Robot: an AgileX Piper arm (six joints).
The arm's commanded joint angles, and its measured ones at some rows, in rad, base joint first. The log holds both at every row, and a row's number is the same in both.
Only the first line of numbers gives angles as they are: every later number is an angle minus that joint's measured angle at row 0.
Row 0, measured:
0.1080 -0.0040 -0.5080 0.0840 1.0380 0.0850
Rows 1 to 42, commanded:
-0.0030 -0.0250 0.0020 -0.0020 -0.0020 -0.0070
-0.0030 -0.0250 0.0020 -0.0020 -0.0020 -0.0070
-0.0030 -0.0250 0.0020 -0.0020 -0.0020 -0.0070
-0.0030 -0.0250 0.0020 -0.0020 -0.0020 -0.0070
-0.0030 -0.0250 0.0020 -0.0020 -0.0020 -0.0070
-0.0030 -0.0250 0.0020 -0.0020 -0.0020 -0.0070
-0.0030 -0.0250 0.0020 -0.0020 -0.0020 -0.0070
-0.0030 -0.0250 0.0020 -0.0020 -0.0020 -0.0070
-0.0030 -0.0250 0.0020 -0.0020 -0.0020 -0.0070
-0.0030 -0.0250 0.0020 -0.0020 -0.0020 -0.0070
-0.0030 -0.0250 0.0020 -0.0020 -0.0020 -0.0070
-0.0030 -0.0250 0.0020 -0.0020 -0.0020 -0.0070
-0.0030 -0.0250 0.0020 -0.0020 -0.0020 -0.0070
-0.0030 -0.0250 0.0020 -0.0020 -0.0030 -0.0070
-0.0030 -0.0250 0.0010 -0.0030 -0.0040 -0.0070
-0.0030 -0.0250 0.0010 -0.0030 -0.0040 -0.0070
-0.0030 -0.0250 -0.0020 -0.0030 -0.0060 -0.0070
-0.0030 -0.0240 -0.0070 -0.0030 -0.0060 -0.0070
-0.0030 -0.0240 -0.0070 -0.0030 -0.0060 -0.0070
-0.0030 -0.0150 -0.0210 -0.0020 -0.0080 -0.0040
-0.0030 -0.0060 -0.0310 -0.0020 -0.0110 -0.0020
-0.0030 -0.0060 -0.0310 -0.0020 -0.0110 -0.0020
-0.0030 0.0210 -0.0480 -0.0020 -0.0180 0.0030
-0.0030 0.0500 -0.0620 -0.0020 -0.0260 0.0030
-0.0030 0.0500 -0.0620 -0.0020 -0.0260 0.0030
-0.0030 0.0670 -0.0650 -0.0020 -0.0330 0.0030
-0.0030 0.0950 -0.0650 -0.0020 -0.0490 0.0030
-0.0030 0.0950 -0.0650 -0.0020 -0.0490 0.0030
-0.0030 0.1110 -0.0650 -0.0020 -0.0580 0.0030
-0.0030 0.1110 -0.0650 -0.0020 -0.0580 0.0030
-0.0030 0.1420 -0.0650 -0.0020 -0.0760 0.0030
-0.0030 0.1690 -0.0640 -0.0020 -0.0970 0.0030
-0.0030 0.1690 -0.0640 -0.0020 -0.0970 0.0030
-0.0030 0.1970 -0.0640 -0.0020 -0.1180 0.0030
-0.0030 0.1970 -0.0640 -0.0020 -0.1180 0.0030
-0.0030 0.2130 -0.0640 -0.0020 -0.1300 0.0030
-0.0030 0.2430 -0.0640 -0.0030 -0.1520 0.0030
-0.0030 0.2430 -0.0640 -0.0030 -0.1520 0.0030
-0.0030 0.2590 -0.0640 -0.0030 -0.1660 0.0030
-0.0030 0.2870 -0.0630 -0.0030 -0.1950 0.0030
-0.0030 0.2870 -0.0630 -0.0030 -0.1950 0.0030
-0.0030 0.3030 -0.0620 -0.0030 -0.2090 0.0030
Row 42, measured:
0.0000 0.2710 -0.0580 0.0000 -0.1620 0.0010
